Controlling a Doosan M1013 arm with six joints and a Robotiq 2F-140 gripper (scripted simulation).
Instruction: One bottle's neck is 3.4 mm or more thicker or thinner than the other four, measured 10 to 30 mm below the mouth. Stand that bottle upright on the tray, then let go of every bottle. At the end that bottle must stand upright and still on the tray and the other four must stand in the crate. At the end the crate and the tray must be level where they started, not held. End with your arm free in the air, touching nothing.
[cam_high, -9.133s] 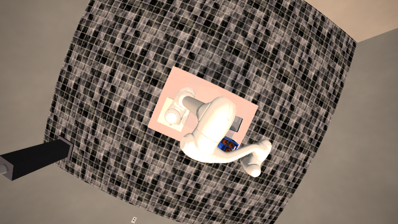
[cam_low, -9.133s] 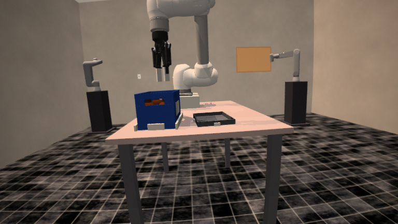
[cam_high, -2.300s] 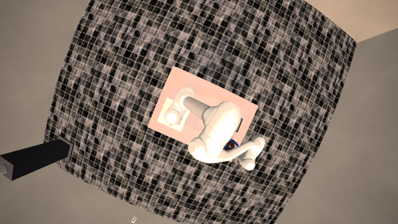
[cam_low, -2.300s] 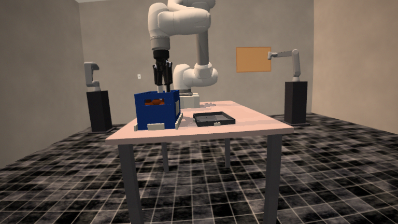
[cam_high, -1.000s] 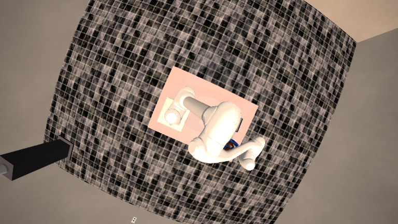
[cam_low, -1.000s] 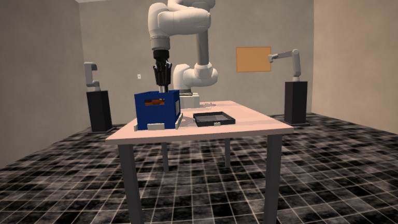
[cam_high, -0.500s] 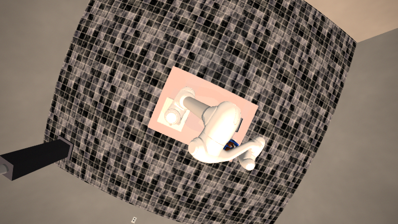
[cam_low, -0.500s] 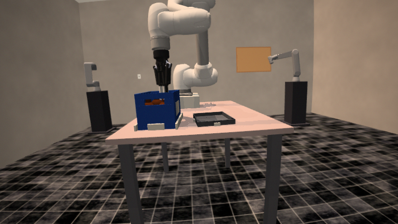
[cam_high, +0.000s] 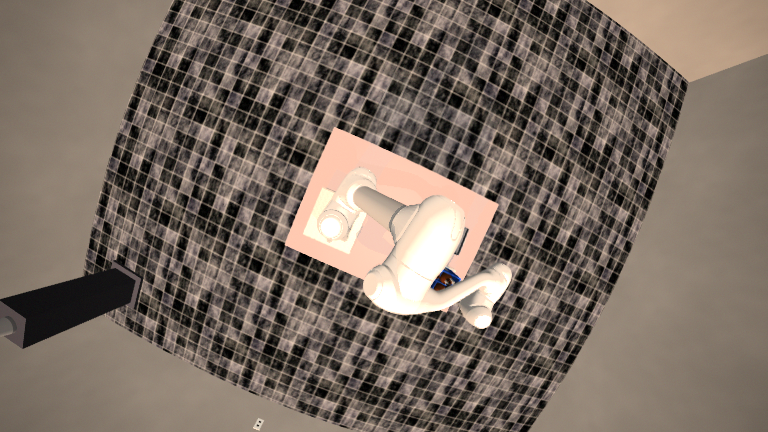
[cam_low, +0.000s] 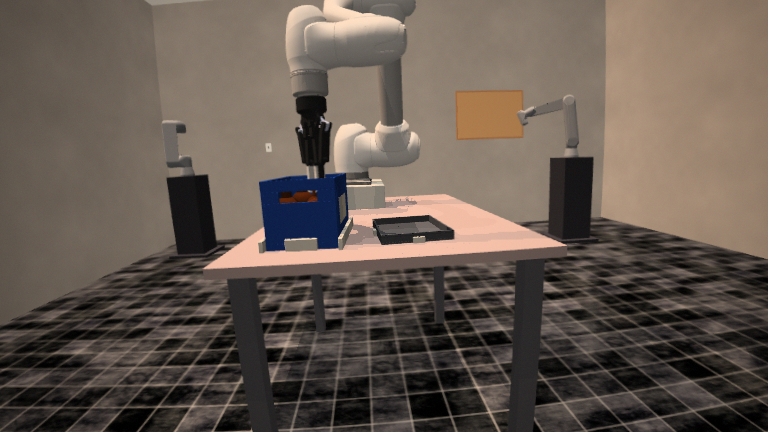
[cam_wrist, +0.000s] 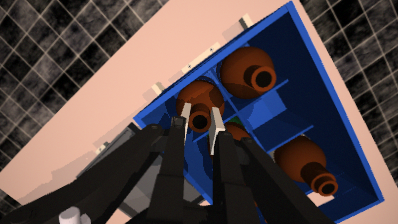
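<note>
Now: hand 9 cm past the blue crate, 9 cm above it and 4 cm to the left of it. Round my hand: dark tray 24 cm to the left, 16 cm below, 9 cm behind; bottle 18 cm behind, 9 cm below.
</note>
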